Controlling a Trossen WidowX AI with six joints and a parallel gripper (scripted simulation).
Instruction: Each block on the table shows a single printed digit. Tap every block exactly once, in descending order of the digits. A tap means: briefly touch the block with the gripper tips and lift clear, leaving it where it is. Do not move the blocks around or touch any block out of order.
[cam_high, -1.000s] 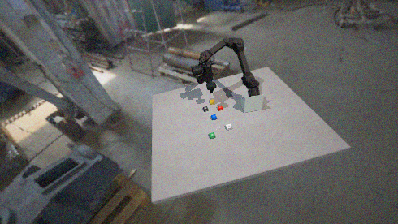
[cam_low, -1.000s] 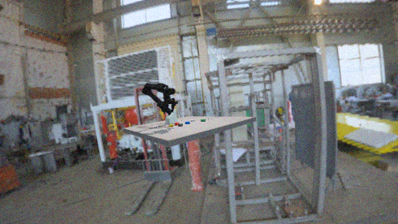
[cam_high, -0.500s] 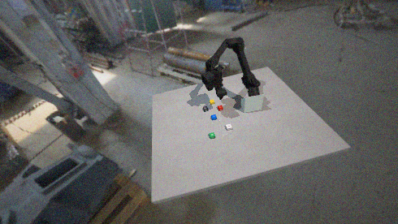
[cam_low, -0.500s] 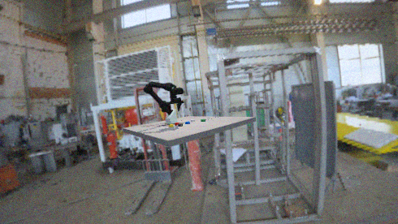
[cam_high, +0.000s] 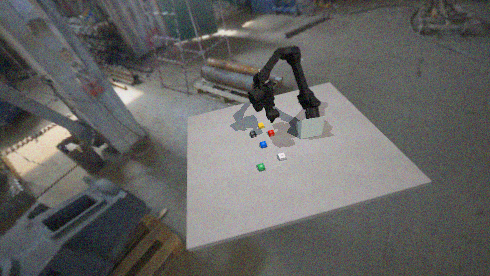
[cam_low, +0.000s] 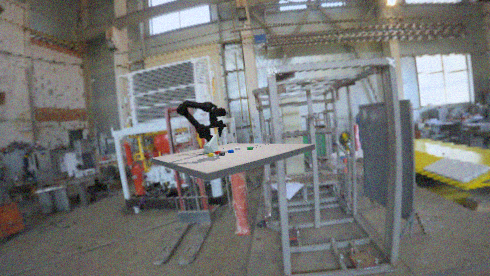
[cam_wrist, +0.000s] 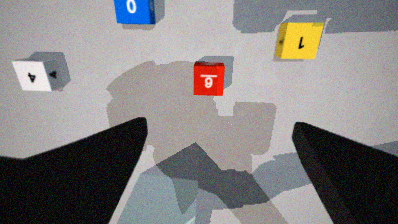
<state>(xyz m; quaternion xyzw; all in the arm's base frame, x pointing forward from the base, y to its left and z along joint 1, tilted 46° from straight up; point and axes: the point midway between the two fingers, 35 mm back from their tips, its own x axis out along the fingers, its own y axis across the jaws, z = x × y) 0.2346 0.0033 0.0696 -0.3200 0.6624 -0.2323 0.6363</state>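
My gripper tip is 11 cm short of the black block, 1 cm to the left of it and 12 cm above it. Round my gripper tip: red block: 1 cm to the left, 12 cm below; then yellow block: 5 cm ahead, 8 cm to the right, 12 cm below; then blue block: 6 cm ahead, 9 cm to the left, 12 cm below.
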